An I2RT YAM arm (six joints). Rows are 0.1 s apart.
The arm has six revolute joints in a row. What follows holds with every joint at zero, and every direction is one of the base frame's.
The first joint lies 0.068 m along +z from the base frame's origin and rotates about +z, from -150 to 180 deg.
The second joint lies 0.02 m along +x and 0.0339 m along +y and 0.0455 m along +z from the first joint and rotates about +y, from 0 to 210 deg.
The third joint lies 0.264 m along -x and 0.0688 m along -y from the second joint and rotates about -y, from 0 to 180 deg.
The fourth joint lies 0.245 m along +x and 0.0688 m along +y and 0.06 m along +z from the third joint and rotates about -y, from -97 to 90 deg.
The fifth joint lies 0.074 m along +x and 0.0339 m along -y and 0.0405 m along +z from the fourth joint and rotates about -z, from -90 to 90 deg.
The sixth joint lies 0.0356 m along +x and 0.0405 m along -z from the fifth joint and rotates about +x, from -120 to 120 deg.
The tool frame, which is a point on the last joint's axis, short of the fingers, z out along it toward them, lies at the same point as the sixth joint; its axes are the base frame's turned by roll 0, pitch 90 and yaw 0 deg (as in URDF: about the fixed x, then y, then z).
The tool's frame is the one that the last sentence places.
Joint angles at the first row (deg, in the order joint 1, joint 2, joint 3, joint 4, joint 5, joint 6):
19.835 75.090 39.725 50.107 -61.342 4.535
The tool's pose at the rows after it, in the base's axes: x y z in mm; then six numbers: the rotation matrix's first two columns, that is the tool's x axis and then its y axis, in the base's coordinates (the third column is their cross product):
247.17, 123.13, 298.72, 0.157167, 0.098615, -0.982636, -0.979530, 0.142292, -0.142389
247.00, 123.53, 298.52, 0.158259, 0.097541, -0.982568, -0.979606, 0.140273, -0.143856
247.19, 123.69, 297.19, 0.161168, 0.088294, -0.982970, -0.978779, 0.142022, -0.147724
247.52, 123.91, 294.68, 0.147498, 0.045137, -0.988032, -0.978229, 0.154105, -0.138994
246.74, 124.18, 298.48, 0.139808, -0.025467, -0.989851, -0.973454, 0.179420, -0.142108
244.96, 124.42, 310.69, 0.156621, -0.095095, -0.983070, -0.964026, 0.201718, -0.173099
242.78, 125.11, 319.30, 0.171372, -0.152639, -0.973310, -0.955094, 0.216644, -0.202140
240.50, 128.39, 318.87, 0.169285, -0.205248, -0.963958, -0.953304, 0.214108, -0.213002
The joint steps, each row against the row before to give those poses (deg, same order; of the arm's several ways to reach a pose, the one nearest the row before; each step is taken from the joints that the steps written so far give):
0.110 0.000 -0.001 -0.065 -0.655 0.241
0.088 -0.002 0.001 -0.133 -0.043 -0.197
0.021 -0.086 0.022 -1.201 0.065 -1.202
0.066 -0.961 0.765 -7.191 0.743 -4.372
0.240 -1.924 2.601 -12.480 2.032 -7.147
0.349 -1.749 4.088 -12.154 2.492 -7.103
0.481 -0.918 3.082 -8.436 2.448 -5.224
0.984 -0.086 1.507 -5.943 2.077 -4.000

